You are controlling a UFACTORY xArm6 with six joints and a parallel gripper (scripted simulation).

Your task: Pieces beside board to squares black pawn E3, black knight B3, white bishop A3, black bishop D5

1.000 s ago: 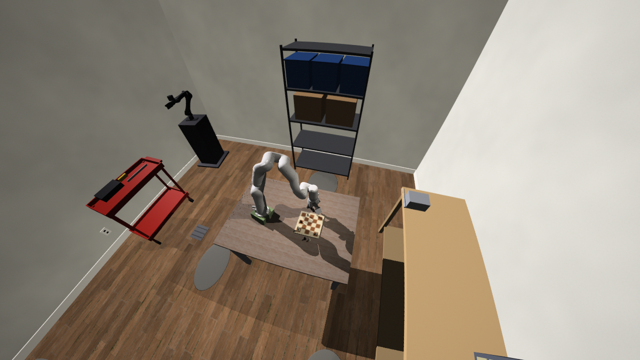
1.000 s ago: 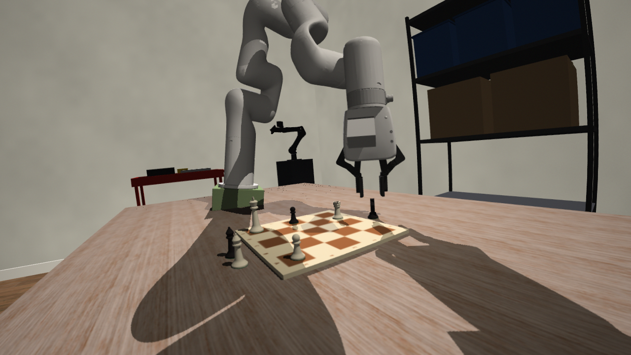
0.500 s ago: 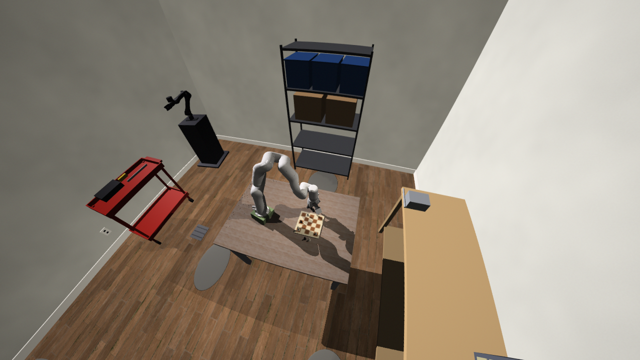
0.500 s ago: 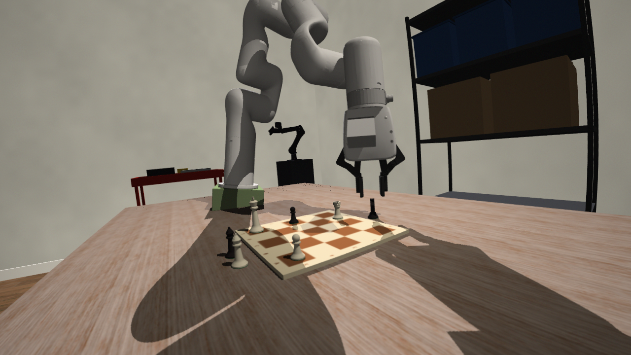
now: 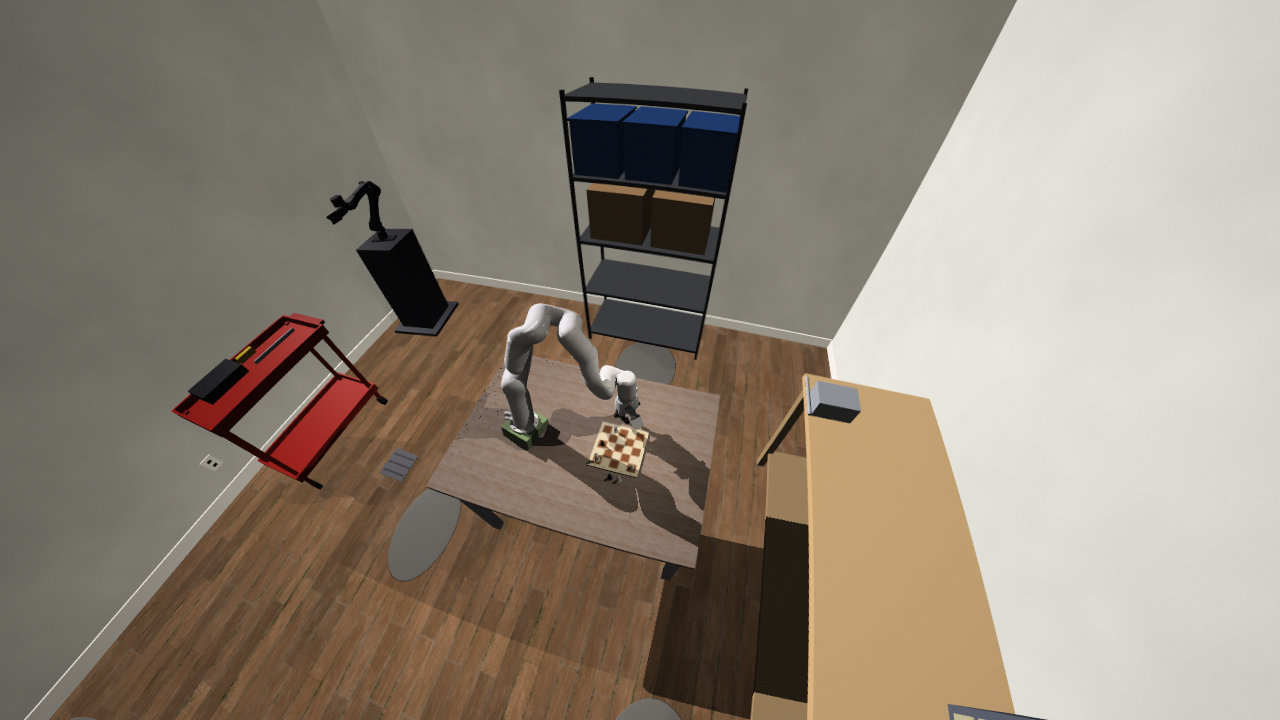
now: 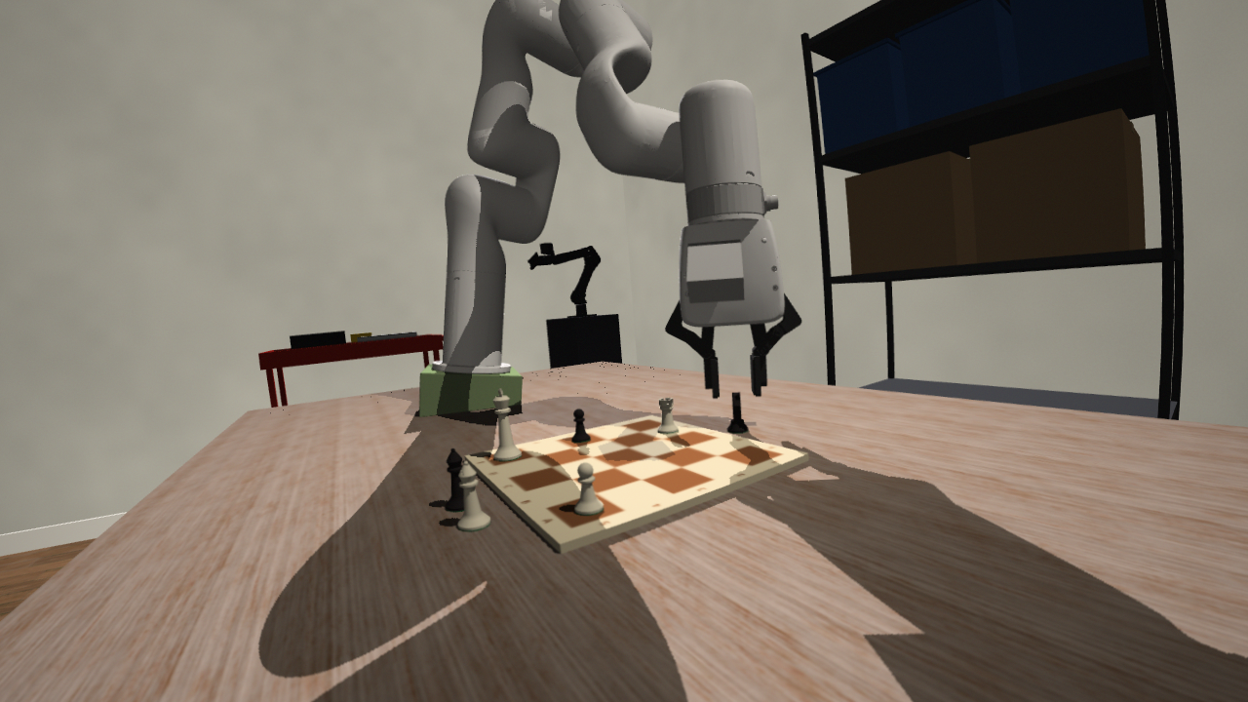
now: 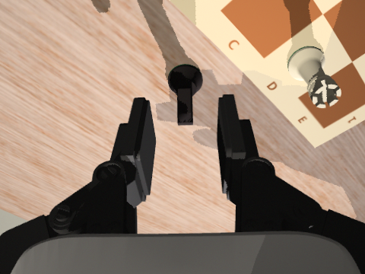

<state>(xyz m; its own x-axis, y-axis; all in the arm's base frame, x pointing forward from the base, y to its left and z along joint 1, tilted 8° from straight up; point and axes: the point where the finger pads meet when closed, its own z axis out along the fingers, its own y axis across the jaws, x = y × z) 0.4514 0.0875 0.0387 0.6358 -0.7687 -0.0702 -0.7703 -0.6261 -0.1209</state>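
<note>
Now: hand 40 mm above the tall black piece. The rest, counted from my hand: black pawn 130 mm to the right, 100 mm behind, 40 mm below; chessboard 140 mm to the right, 50 mm below, 20 mm behind; tall white piece 200 mm to the right, 100 mm behind, 20 mm below.
</note>
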